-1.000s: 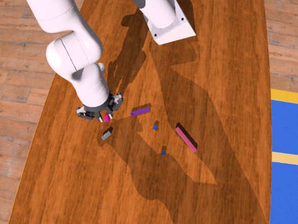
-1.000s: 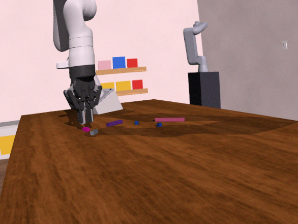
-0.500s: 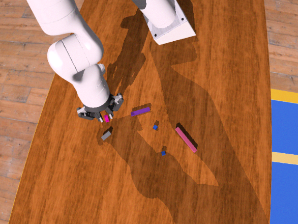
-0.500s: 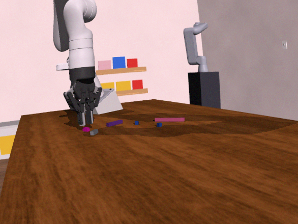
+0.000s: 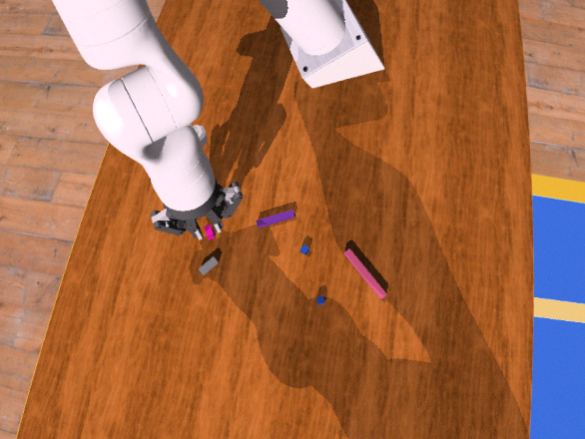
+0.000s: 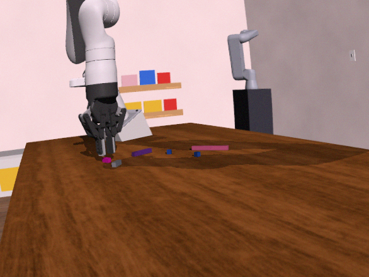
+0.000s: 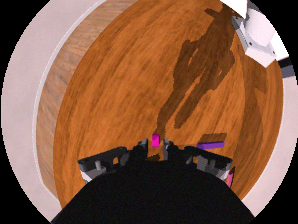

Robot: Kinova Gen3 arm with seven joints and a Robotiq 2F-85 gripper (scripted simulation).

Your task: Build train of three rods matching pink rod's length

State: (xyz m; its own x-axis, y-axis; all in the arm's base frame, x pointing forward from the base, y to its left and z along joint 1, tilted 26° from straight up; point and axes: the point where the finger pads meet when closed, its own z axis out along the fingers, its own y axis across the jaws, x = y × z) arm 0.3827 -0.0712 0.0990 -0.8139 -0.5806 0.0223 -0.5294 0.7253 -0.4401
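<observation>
My gripper is now 30 mm above the magenta rod. Round my hand: small blue rod (70 mm ahead, 190 mm to the left, 30 mm below); then grey rod (50 mm ahead, 10 mm to the left, 30 mm below); then purple rod (50 mm behind, 100 mm to the left, 30 mm below).
</observation>
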